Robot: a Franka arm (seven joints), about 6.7 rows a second.
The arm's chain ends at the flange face. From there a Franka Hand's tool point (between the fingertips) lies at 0.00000 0.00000 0.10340 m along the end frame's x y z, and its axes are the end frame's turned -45 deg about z.
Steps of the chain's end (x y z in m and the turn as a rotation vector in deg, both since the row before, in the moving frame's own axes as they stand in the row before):
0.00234 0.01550 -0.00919 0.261 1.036 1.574
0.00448 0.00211 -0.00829 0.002 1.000 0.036
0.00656 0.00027 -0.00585 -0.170 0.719 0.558
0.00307 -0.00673 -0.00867 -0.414 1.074 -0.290
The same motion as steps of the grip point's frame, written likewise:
-0.00766 0.01363 -0.00921 -0.548 0.917 1.574
0.00295 0.00593 -0.00831 -0.706 0.709 0.036
0.00514 0.00597 -0.00586 -0.629 0.388 0.558
0.00778 -0.00069 -0.00869 -1.052 0.467 -0.290

